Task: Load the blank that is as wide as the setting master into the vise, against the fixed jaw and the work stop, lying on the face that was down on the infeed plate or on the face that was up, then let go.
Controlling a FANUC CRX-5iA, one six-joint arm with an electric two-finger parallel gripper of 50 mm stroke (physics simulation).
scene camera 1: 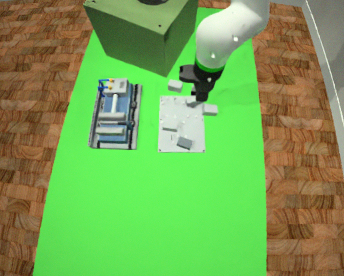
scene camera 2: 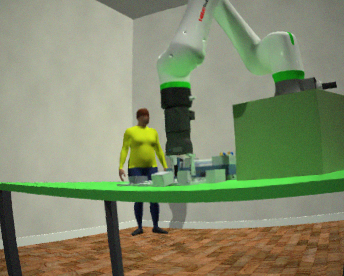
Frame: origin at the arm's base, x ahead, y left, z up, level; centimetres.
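Where they show: gripper, between the fingertips: (scene camera 1: pixel 193 101) (scene camera 2: pixel 184 175); arm's base, origin of its link: (scene camera 2: pixel 293 98).
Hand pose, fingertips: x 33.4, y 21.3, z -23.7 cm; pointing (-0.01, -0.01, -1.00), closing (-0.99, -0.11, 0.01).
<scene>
Each offset is from my fingertips to the top centre of the thing. "spot": to the spot under its first point. Level surfaces: height alone.
My gripper (scene camera 1: pixel 198 98) (scene camera 2: pixel 183 166) is open, pointing down low over the back right of the infeed plate {spot: dx +20.8, dy -8.7, dz -2.0 cm} (scene camera 1: pixel 165 146). A pale block {dx -0.2, dy +0.1, dz +1.5 cm} (scene camera 1: pixel 192 101) (scene camera 2: pixel 184 176) lies there under the fingers, partly hidden by them in scene camera 1. Another pale block {dx +12.4, dy -7.9, dz +1.4 cm} (scene camera 1: pixel 170 128) lies at the plate's middle left. A darker grey block {dx +18.8, dy -1.2, dz +0.4 cm} (scene camera 1: pixel 184 143) (scene camera 2: pixel 138 179) lies near its front. A pale block {dx +2.9, dy +7.4, dz +1.7 cm} (scene camera 1: pixel 211 109) (scene camera 2: pixel 162 178) is at the right edge, and one {dx -6.7, dy -8.6, dz +1.4 cm} (scene camera 1: pixel 175 85) (scene camera 2: pixel 216 175) is behind the plate. The vise {dx +10.1, dy -31.3, dz +7.1 cm} (scene camera 1: pixel 111 131) stands left, with no block visible between its jaws. I cannot tell which block matches the setting master's width.
The green robot pedestal (scene camera 1: pixel 132 37) (scene camera 2: pixel 277 137) stands behind the vise and plate. Blue and yellow fittings {spot: dx +2.6, dy -35.7, dz +8.2 cm} (scene camera 1: pixel 104 86) sit at the vise's back end. Small pins stand on the plate. A person in a yellow top (scene camera 2: pixel 143 147) stands beyond the table {dz -3.3 cm} (scene camera 2: pixel 65 189).
</scene>
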